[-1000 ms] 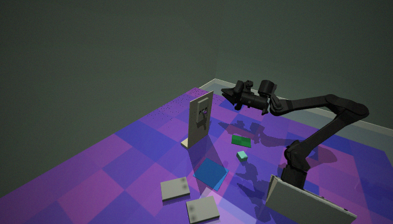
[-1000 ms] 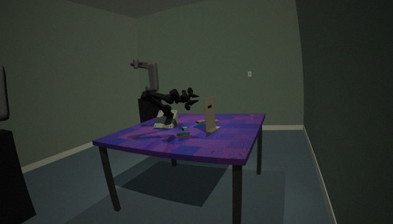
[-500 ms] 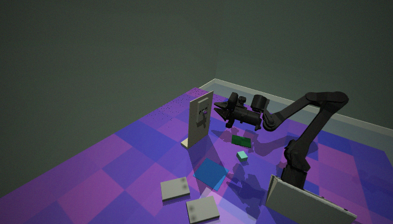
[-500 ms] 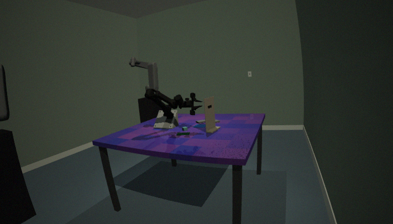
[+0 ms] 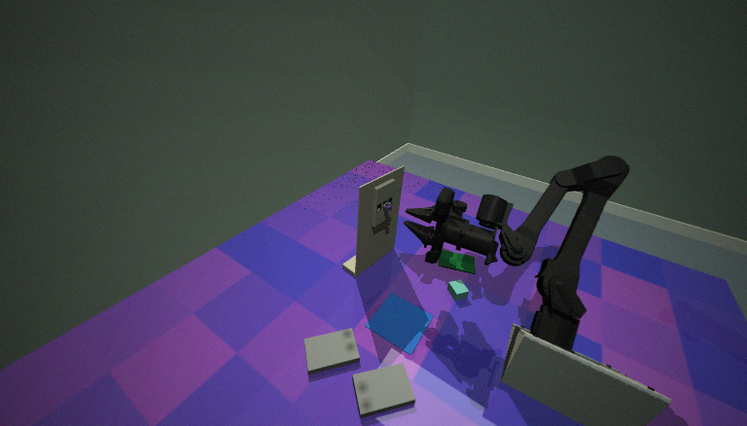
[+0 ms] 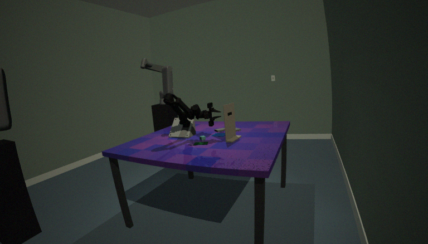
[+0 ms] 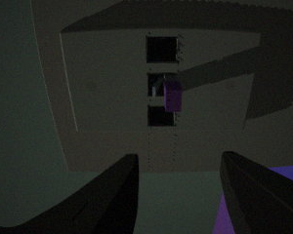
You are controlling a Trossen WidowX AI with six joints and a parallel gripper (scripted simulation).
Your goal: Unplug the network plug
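The network plug lies 60 mm ahead of my gripper tip and 10 mm to the right of it. Round my gripper tip: small teal block (190 mm below, 160 mm behind, 30 mm to the right); blue marked square (200 mm below, 130 mm to the left, 70 mm behind); beige upright panel (80 mm ahead, 70 mm below, 20 mm to the right).
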